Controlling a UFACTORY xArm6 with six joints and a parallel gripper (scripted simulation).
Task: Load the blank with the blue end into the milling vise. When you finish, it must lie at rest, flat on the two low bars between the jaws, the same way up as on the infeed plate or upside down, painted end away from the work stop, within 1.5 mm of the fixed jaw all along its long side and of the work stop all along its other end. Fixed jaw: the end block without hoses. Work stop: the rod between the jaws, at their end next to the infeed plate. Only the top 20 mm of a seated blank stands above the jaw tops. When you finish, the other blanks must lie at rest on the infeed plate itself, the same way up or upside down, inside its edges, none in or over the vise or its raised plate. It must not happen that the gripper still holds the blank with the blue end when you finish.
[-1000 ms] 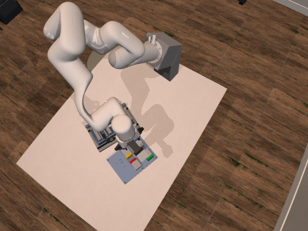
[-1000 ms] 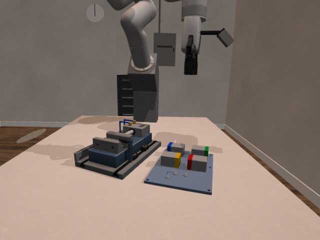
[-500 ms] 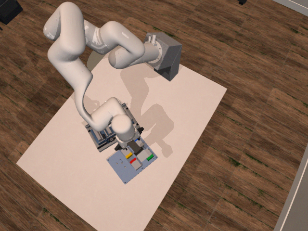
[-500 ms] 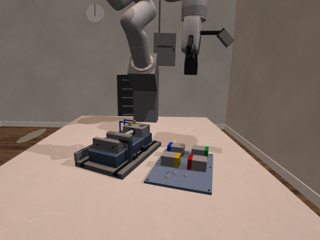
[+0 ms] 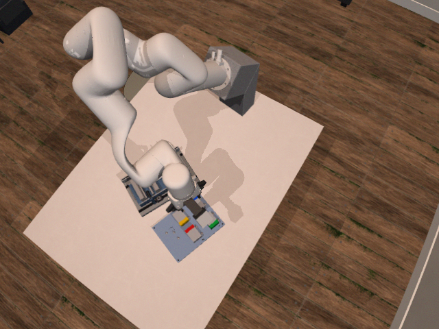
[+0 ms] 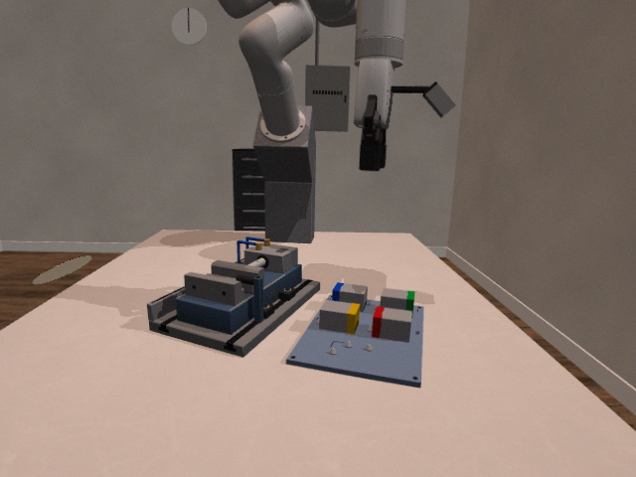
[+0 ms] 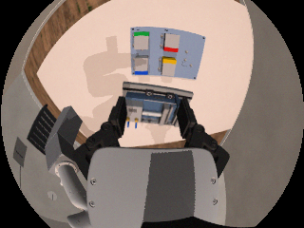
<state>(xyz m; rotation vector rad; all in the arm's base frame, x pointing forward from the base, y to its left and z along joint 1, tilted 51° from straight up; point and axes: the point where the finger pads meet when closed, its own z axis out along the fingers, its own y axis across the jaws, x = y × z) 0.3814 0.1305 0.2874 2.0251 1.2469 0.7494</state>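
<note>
Now: hand 260 mm above the blue-ended blank, 50 mm past it and 10 mm to the left of it. Round my hand: yellow-ended blank 260 mm below, 60 mm to the right, 30 mm ahead; then red-ended blank 260 mm below, 80 mm ahead, 10 mm to the left; then green-ended blank 260 mm below, 70 mm to the left.
</note>
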